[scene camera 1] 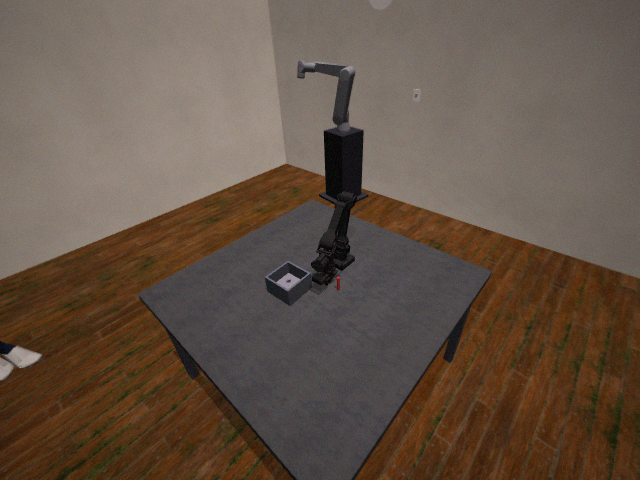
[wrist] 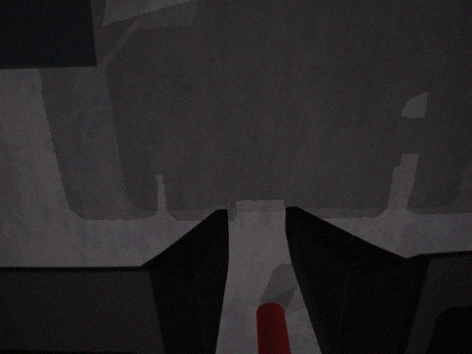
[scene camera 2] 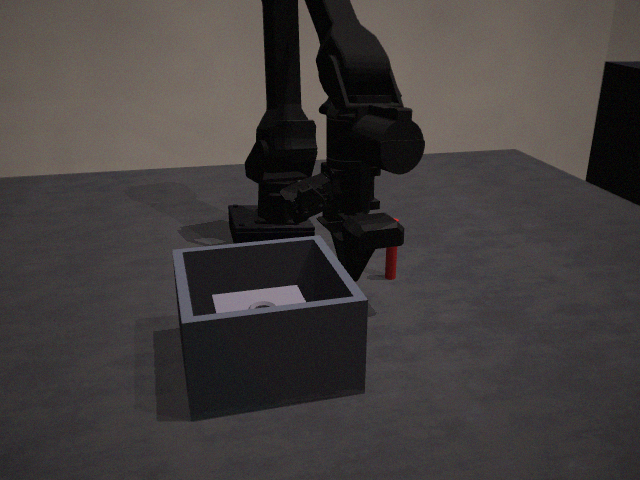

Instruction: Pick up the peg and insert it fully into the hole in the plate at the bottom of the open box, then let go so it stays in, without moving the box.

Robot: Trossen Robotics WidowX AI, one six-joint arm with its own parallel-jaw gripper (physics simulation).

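Places are measured from the arm's base along level axes (x back, y right, z up), in millimetres.
Pixels of known places: gripper, fingertip midpoint: (scene camera 1: 328, 283) (wrist: 256, 219); arm's base, origin of the base link: (scene camera 1: 340, 258) (scene camera 2: 276, 217).
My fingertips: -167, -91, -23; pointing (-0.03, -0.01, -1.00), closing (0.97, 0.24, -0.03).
Ahead of a thing's pixels: the offset from my fingertips to its top centre, as dx, dy, dz. "pt": to the spot under its first point. Level surfaces: height alone.
The red peg {+21, -56, +68} (scene camera 1: 338, 283) (scene camera 2: 390, 263) (wrist: 273, 330) stands upright on the table, right of the box in both scene views. My gripper (scene camera 1: 324, 281) (scene camera 2: 356, 271) (wrist: 256, 219) is low, between the box and the peg in the scene views. Its fingers are partly open. In the wrist view the peg's end shows at the bottom between the fingers, with a gap on each side. The open box {-165, +106, +87} (scene camera 1: 288, 297) (scene camera 2: 273, 356) holds a pale plate {-164, +106, +50} (scene camera 1: 295, 279) (scene camera 2: 230, 303) with a round hole {pt -155, +107, +46} (scene camera 2: 262, 305), partly hidden by the near wall in scene camera 2.
The grey table {dz -11} (scene camera 1: 336, 372) (scene camera 2: 491, 387) bears the box, the peg and the arm's base (scene camera 1: 345, 259) (scene camera 2: 271, 227). A dark block, the box's side {pt -72, +52, +17} (wrist: 45, 32), shows at the wrist view's top left. A second arm (scene camera 1: 343, 98) stands on a black pedestal (scene camera 1: 343, 162) behind the table.
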